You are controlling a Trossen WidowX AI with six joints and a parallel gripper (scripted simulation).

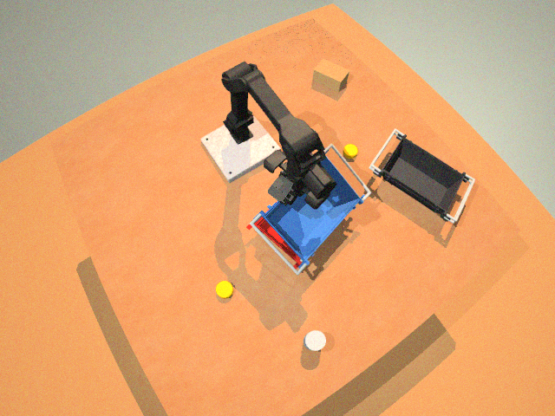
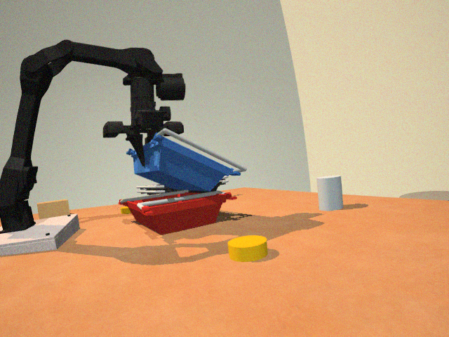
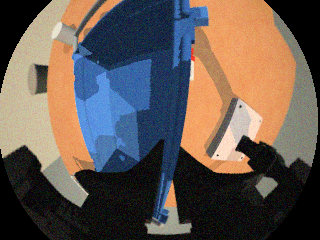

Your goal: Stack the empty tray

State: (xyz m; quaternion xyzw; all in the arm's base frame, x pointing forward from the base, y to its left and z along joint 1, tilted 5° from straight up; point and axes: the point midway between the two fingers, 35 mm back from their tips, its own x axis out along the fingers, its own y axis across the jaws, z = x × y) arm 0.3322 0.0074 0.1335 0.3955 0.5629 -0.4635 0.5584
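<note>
Right now my gripper tip is 7 cm short of the blue tray and 2 cm to the right of it. From my gripper tip the other things lie so: tan box 45 cm to the left, 40 cm behind, 11 cm below; then red cube 33 cm behind, 20 cm to the left, 13 cm below.
</note>
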